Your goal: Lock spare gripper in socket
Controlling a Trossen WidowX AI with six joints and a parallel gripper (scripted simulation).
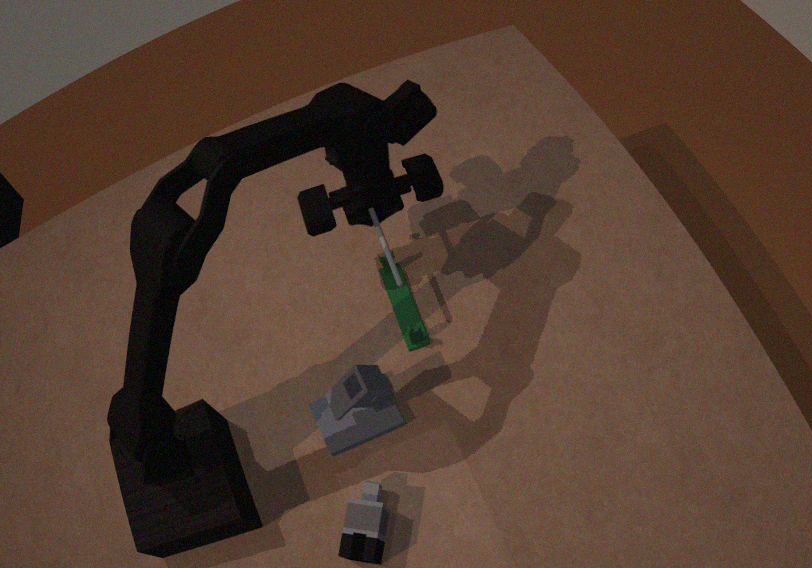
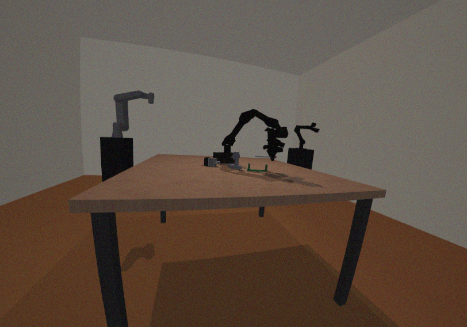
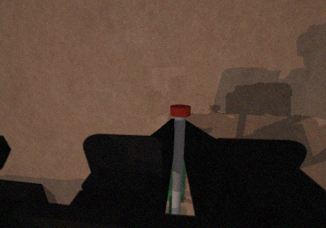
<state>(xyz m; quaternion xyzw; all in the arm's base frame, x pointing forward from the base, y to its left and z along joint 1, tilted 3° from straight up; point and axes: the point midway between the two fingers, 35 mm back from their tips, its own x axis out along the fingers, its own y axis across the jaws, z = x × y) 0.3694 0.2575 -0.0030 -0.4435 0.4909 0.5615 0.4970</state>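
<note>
Now: gripper tip 10 cm to the left of the green cradle and 5 cm above it. From my gripper tip the other things lie so: spare gripper (40 cm to the right, 13 cm behind, 4 cm below); grey mount (24 cm to the right, 9 cm behind, 2 cm below).
</note>
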